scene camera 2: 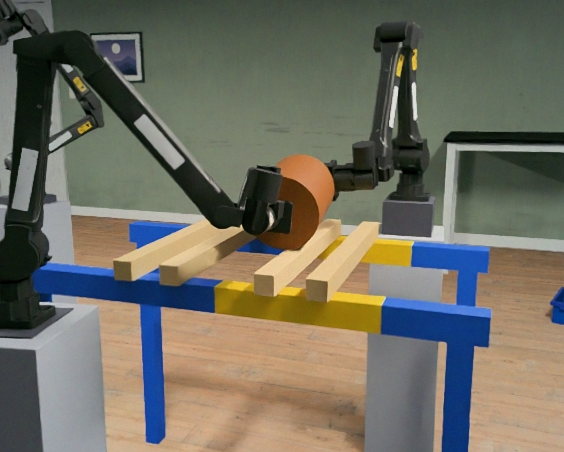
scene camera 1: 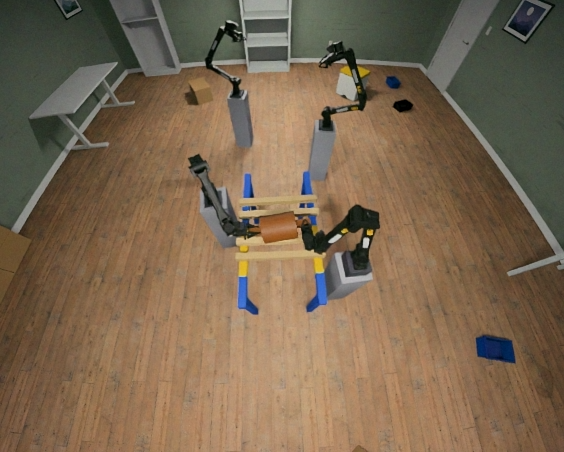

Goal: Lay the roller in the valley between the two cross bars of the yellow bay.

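The brown roller [scene camera 1: 278, 227] [scene camera 2: 305, 200] is raised between the two front arms, over the gap between the bar pairs. Its lower side is close to the inner cross bar [scene camera 1: 248, 242] [scene camera 2: 275, 272] of the yellow bay [scene camera 1: 243, 267] [scene camera 2: 300, 311]; contact cannot be told. The outer cross bar [scene camera 1: 280, 256] [scene camera 2: 345, 260] lies beyond. The front-left arm's gripper [scene camera 1: 251, 231] [scene camera 2: 282, 220] and the front-right arm's gripper [scene camera 1: 303, 226] [scene camera 2: 336, 181] seem shut on its end handles, partly hidden. The back-left gripper [scene camera 1: 241, 38] and back-right gripper [scene camera 1: 323, 64] are far away, fingers unclear.
Two more cross bars [scene camera 1: 278, 201] [scene camera 2: 205, 260] lie on the blue rails [scene camera 1: 243, 290] [scene camera 2: 430, 320]. Grey pedestals [scene camera 1: 215, 220] [scene camera 1: 345, 280] flank the frame. A blue bin [scene camera 1: 495, 349] is on the floor at right; a white table [scene camera 1: 75, 90] stands at left.
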